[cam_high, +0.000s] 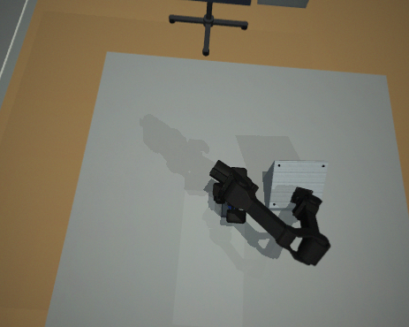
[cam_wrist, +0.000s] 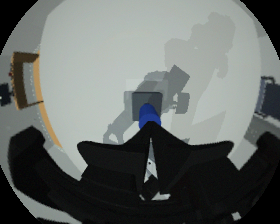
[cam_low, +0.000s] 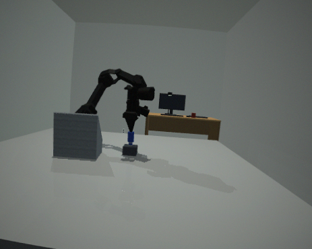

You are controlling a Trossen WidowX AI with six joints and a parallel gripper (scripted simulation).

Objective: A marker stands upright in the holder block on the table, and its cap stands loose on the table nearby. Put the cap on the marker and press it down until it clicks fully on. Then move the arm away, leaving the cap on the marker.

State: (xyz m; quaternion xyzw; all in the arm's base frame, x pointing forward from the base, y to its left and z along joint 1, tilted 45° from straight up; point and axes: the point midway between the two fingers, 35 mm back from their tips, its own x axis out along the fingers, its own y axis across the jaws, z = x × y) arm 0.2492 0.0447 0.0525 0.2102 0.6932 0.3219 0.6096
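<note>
Right now the blue cap is 20 mm below my gripper tip. Round my gripper tip: dark holder block: 90 mm below.
</note>
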